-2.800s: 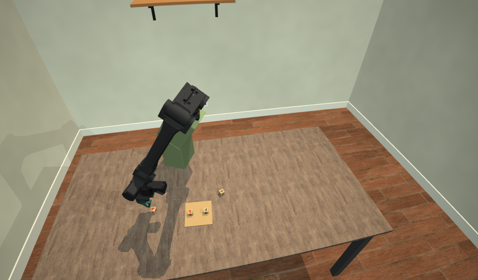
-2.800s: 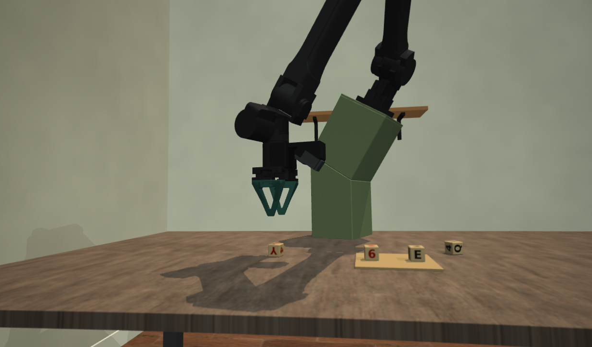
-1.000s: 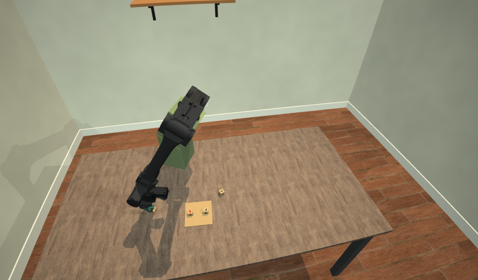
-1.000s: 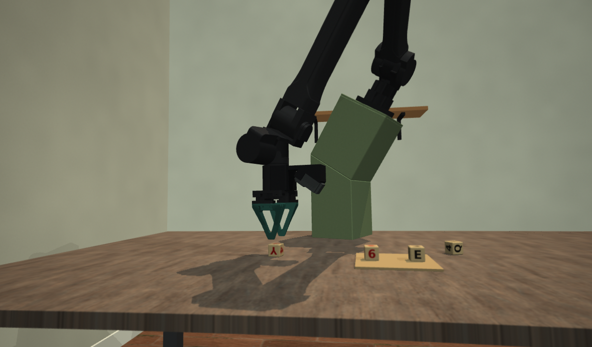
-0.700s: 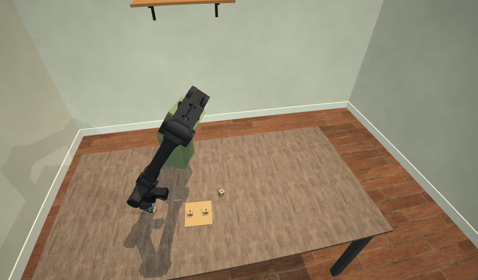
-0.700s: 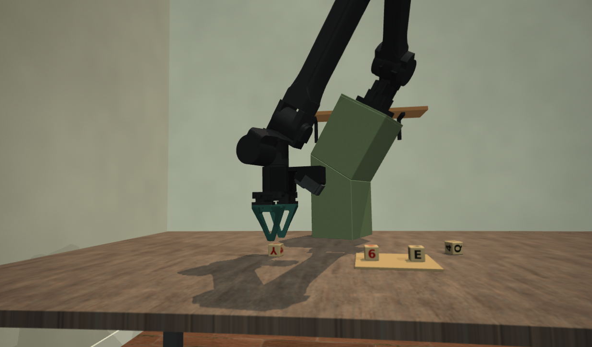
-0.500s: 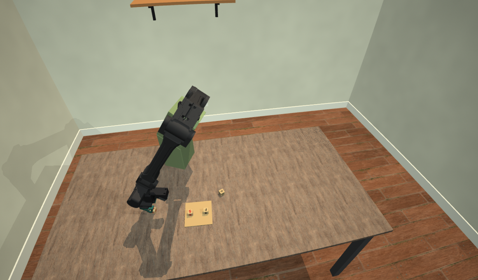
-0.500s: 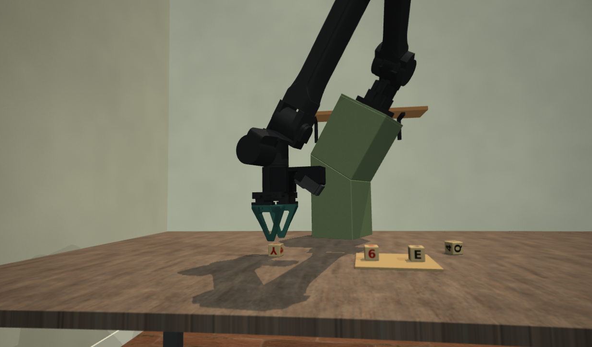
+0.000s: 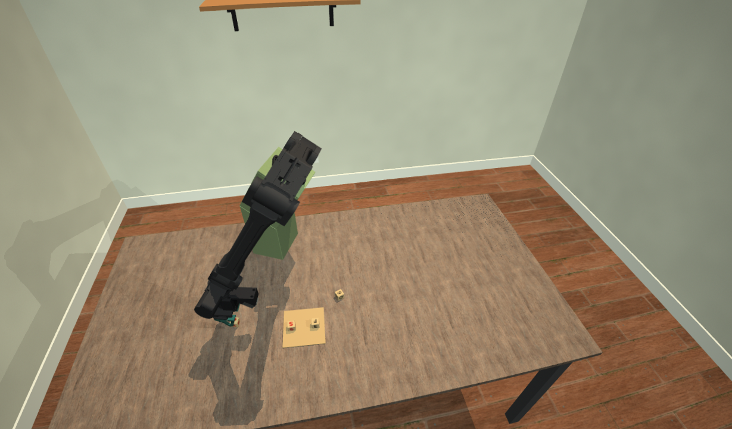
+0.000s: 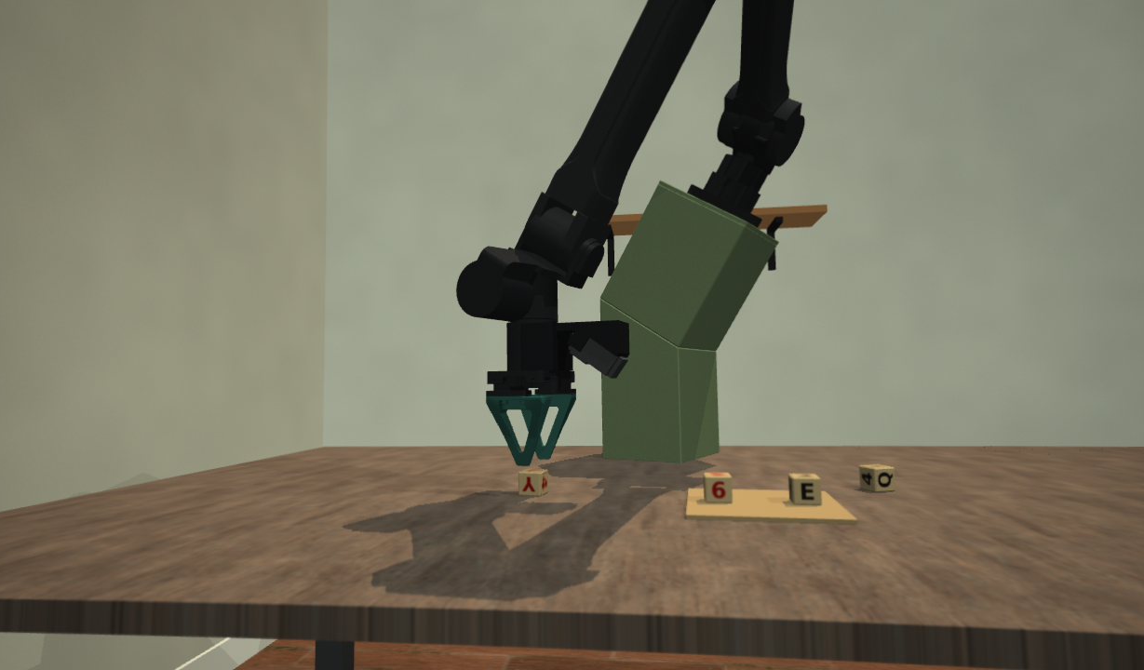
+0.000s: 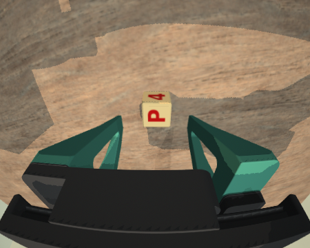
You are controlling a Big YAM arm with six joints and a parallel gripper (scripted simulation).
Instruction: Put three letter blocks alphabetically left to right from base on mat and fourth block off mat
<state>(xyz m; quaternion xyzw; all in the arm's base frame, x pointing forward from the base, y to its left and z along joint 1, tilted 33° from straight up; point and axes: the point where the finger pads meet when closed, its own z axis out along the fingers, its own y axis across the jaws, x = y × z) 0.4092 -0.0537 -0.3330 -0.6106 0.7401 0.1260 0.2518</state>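
The tan mat is 3 cm ahead of my hand, 24 cm to the left of it and 4 cm below it.
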